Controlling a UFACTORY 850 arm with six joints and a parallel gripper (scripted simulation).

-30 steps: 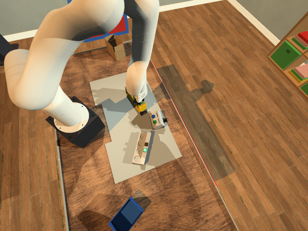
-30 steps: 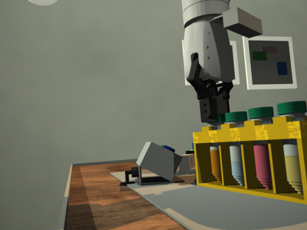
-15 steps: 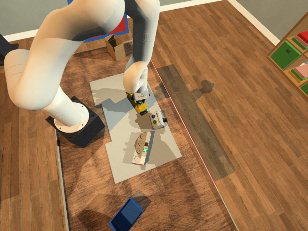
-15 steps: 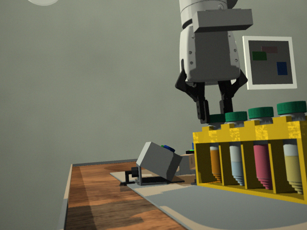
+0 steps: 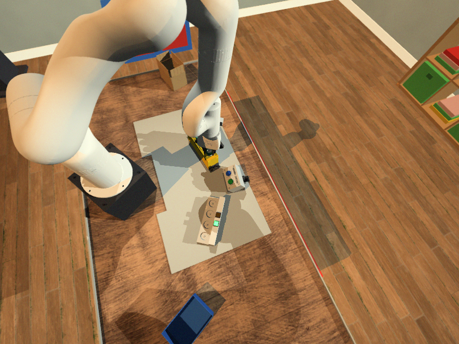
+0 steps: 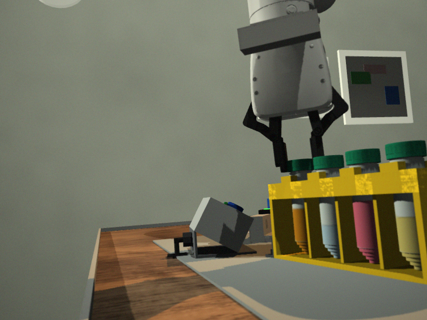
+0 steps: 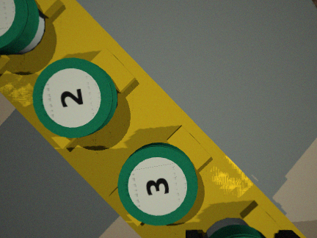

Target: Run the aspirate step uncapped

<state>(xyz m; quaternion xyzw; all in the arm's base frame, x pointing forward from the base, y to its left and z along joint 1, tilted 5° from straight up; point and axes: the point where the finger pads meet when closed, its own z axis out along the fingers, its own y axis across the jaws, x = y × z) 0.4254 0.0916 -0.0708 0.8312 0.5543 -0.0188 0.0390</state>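
Right now my hand is 10 mm above the green cap. Also, from my hand: blue cycle key (70 mm ahead, 110 mm to the right, 60 mm below); then grey key housing (90 mm ahead, 130 mm to the right, 80 mm below); then green key (70 mm ahead, 150 mm to the right, 60 mm below).
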